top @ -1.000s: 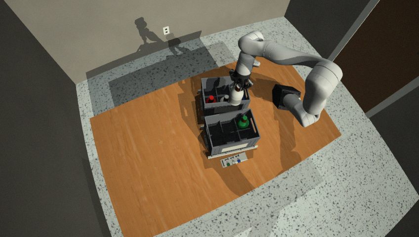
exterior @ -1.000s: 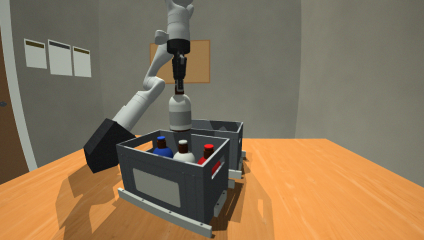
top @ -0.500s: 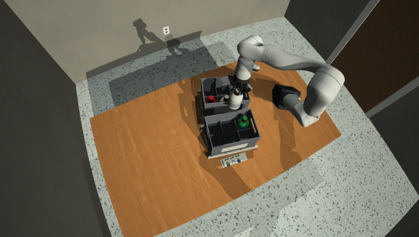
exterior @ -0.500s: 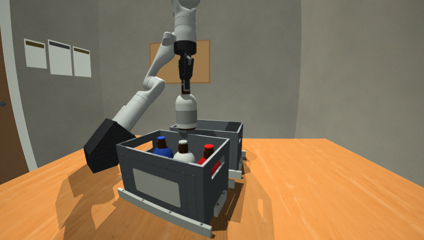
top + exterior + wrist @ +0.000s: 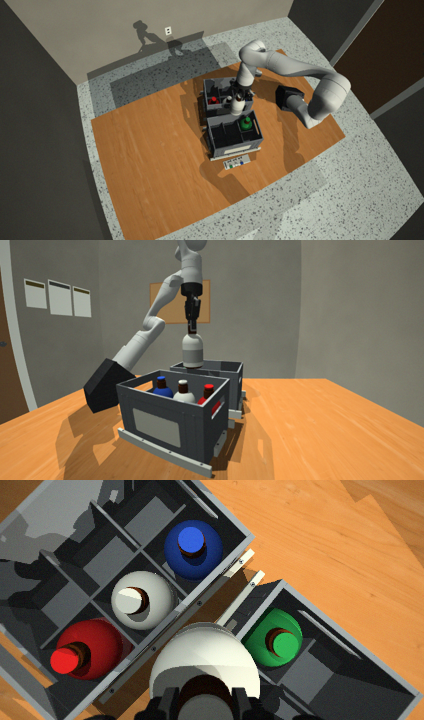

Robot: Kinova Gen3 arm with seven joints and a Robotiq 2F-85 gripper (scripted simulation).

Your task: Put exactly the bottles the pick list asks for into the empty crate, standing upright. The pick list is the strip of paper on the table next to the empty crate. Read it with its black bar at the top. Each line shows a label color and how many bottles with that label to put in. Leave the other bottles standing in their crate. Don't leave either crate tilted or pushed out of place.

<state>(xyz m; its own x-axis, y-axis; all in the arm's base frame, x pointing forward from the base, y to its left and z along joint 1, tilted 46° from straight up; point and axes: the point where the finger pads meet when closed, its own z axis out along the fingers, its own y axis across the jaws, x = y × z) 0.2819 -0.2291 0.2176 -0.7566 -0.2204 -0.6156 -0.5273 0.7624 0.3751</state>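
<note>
Right now the green bottle is 50 mm behind my hand, 60 mm to the left of it and 250 mm below it. From my hand the other things lie so: red bottle 90 mm ahead, 120 mm to the right, 250 mm below; blue bottle 90 mm behind, 80 mm to the right, 250 mm below; pick list 50 mm ahead, 240 mm to the left, 330 mm below.
</note>
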